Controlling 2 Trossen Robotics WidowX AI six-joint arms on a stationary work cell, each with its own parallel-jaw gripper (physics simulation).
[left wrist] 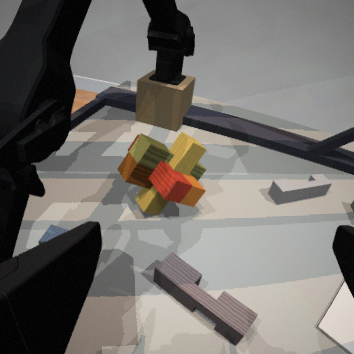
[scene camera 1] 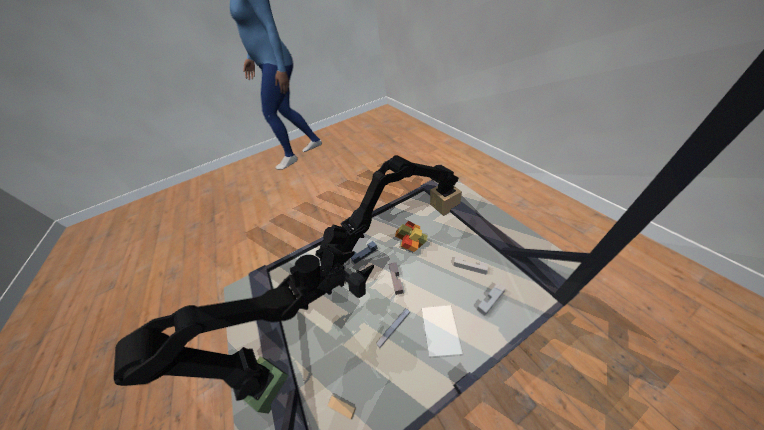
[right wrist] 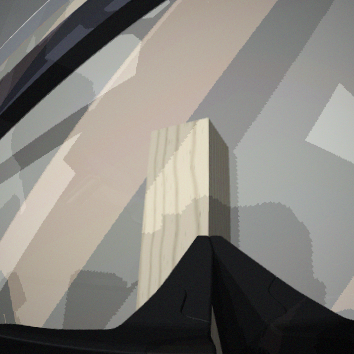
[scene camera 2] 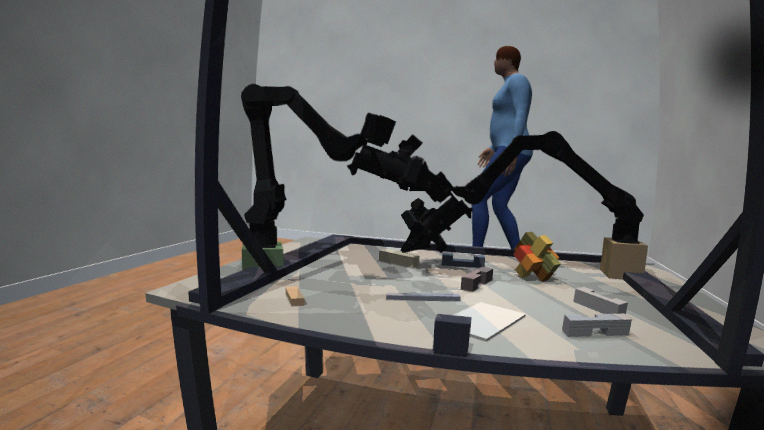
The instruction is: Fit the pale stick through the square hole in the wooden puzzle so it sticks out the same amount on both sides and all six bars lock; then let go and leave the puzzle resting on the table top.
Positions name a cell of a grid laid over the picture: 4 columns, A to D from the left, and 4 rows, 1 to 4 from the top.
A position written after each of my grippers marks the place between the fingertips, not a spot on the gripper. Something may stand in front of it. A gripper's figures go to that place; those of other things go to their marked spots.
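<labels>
A frame post (scene camera 2: B1) is 0.74 m from the lens. My left gripper (scene camera 2: C2) is 0.93 m from the lens, while my right gripper (scene camera 2: C3) is 1.12 m from the lens. I see a tan box (scene camera 2: D3), which is 1.14 m from the lens. As for the tan box and the frame post, their marked spots are 1.07 m apart.
</labels>
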